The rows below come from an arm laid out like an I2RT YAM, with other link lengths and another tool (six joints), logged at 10 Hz.
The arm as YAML. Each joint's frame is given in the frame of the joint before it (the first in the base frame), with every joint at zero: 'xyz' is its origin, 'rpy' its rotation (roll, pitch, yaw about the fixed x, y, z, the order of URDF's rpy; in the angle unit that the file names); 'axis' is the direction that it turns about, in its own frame. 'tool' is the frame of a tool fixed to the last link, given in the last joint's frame.
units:
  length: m
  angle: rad
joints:
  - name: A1
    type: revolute
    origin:
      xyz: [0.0, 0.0, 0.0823]
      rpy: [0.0, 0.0, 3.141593]
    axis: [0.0, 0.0, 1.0]
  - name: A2
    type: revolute
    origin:
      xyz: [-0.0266, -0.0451, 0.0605]
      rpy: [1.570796, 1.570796, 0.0]
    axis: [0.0, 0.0, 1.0]
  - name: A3
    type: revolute
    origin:
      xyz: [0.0, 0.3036, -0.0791]
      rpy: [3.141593, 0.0, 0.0]
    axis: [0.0, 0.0, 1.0]
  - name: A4
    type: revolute
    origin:
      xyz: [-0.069, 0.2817, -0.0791]
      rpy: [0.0, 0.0, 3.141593]
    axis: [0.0, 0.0, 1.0]
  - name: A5
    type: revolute
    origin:
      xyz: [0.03, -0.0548, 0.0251]
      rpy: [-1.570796, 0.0, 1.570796]
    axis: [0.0, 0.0, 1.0]
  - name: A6
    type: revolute
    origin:
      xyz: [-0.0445, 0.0, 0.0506]
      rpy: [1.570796, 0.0, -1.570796]
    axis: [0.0, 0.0, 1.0]
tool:
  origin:
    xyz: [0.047, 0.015, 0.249]
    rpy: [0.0, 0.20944, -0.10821]
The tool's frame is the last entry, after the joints.
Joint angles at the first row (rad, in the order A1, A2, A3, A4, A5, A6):
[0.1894 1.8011 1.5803 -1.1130 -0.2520 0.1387]
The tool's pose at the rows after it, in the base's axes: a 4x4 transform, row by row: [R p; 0 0 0 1], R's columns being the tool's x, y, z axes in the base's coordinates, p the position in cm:
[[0.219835 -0.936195 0.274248 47.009], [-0.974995 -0.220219 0.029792 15.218], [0.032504 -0.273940 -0.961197 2.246], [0 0 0 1]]
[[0.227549 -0.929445 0.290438 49.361], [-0.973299 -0.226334 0.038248 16.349], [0.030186 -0.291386 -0.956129 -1.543], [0 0 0 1]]
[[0.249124 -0.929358 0.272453 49.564], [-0.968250 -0.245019 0.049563 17.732], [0.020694 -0.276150 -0.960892 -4.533], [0 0 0 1]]
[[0.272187 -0.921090 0.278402 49.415], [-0.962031 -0.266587 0.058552 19.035], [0.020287 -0.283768 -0.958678 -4.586], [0 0 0 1]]
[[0.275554 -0.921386 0.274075 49.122], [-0.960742 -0.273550 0.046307 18.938], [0.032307 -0.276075 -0.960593 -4.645], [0 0 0 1]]
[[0.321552 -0.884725 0.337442 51.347], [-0.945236 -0.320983 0.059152 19.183], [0.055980 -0.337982 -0.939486 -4.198], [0 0 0 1]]
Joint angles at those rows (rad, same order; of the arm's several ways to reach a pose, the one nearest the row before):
[0.2626 1.9884 1.5803 -0.8799 -0.1669 0.1391]
[0.2710 2.0815 1.5802 -0.7685 -0.1684 0.1394]
[0.2893 2.1483 1.5803 -0.7174 -0.1791 0.1390]
[0.3138 2.1506 1.5803 -0.7071 -0.1791 0.1394]
[0.3206 2.1506 1.5803 -0.7155 -0.1669 0.1394]
[0.3180 2.1506 1.5803 -0.6601 -0.1600 0.0795]

